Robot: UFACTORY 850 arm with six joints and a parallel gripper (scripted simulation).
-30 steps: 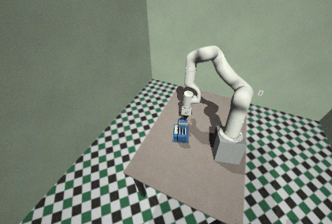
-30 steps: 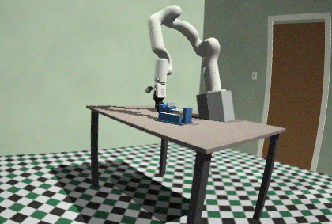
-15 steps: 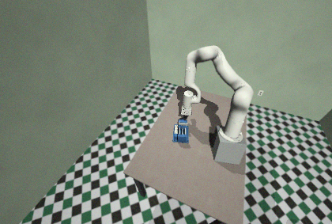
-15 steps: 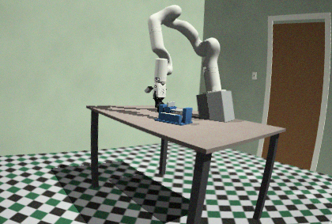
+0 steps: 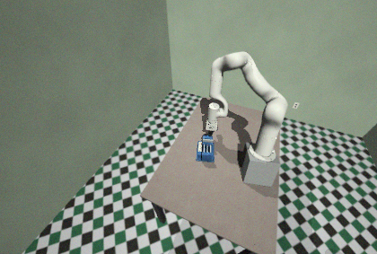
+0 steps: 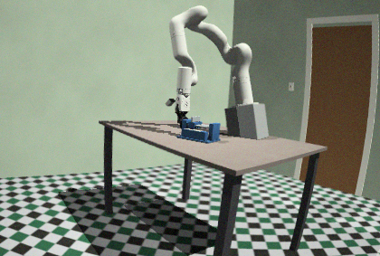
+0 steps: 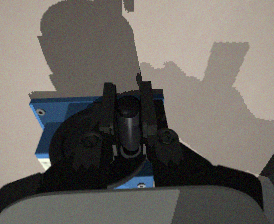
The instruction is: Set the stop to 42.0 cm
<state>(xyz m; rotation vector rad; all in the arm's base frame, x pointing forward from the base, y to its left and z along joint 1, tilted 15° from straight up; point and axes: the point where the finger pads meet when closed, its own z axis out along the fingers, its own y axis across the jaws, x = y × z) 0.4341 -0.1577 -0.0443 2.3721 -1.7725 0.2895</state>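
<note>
Right now the stop block is 120 mm to the left of my hand.
</note>
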